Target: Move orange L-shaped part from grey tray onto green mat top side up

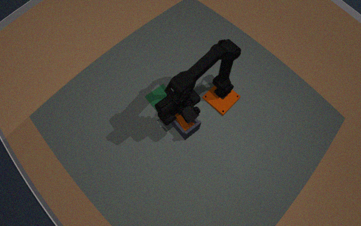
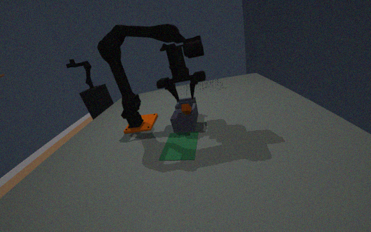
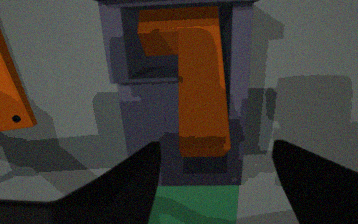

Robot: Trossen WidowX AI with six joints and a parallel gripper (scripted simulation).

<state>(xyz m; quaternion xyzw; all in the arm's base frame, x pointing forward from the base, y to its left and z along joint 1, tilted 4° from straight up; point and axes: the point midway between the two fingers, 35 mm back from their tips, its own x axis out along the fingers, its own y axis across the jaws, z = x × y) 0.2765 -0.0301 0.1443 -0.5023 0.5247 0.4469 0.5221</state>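
Right now my gripper tip is 2 cm past the orange L-shaped part, 4 cm to the right of it and 7 cm above it. Also, from my gripper tip: green mat: 3 cm behind, 14 cm to the right, 13 cm below.
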